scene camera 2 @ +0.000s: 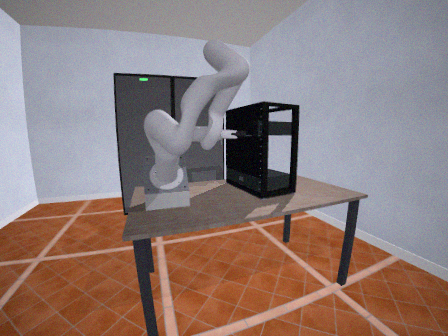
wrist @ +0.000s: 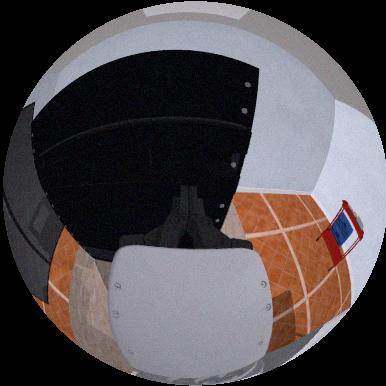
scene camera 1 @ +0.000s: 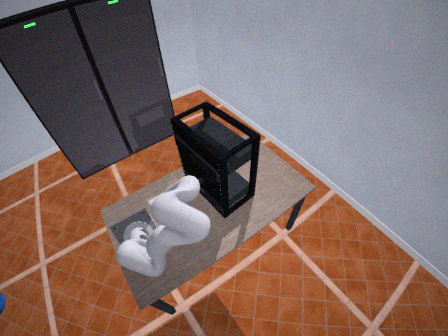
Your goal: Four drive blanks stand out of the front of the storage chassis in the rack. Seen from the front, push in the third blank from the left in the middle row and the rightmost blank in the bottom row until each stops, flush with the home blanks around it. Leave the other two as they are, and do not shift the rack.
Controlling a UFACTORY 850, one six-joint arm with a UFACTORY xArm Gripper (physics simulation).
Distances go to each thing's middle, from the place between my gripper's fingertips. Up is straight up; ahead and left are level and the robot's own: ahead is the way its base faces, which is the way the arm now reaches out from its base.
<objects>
Right now the black rack (scene camera 1: pixel 208 149) is 180 mm ahead of my hand, 170 mm to the left of it and 110 mm below it.
</objects>
